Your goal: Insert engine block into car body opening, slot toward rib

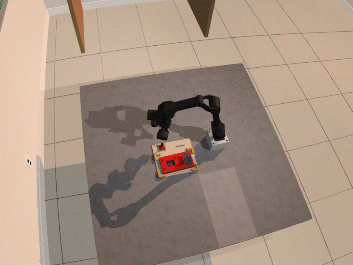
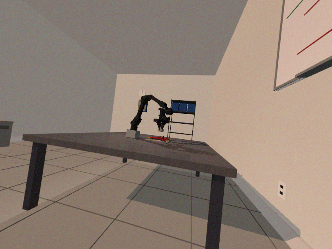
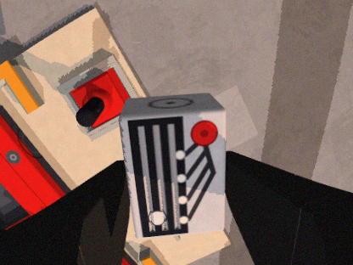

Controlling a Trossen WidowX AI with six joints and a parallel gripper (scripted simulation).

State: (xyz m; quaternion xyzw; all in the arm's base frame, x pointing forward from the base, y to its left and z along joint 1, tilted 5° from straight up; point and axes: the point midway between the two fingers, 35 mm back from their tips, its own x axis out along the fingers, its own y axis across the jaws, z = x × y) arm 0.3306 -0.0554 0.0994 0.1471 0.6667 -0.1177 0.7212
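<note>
Now: gripper tip 9 cm above the black stick, 4 cm to the right of it and 2 cm short of it. Also, from my gripper tip: engine block: 1 cm below.
</note>
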